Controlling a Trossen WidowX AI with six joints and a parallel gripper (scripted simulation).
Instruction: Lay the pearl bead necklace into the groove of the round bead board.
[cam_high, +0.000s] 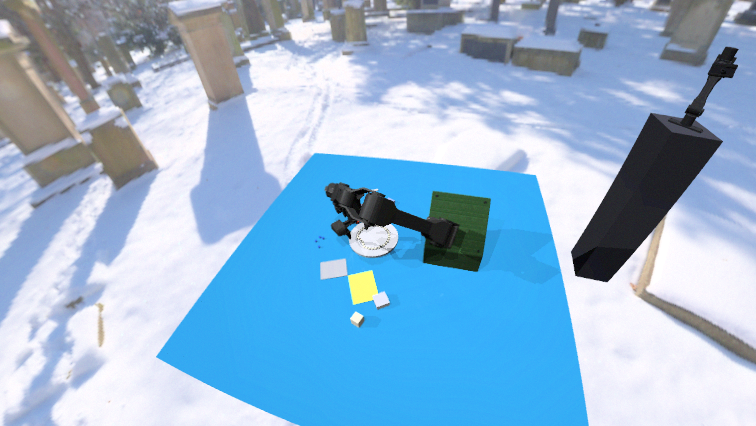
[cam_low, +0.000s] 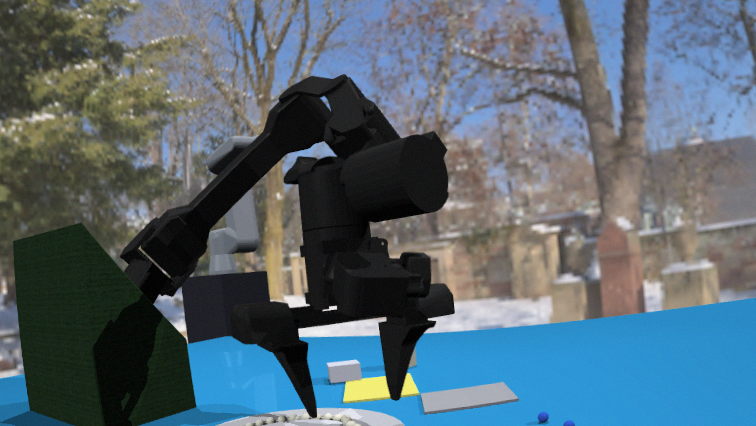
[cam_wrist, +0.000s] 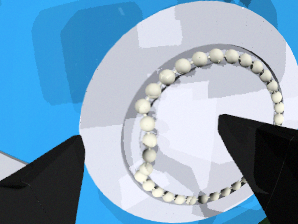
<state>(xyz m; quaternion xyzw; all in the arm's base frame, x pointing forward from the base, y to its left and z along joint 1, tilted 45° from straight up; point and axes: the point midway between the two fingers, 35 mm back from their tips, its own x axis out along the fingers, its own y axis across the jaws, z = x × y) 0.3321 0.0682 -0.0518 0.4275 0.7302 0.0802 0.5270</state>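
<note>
Now: the round white bead board 50 mm behind my gripper tip, 30 mm to the right of it and 30 mm below it. From my gripper tip the other things lie so: yellow tile (200 mm to the left, 100 mm behind, 40 mm below); then red object (140 mm to the right, 60 mm ahead, 30 mm below); then grey tile (160 mm to the left, 40 mm below, 40 mm ahead).
</note>
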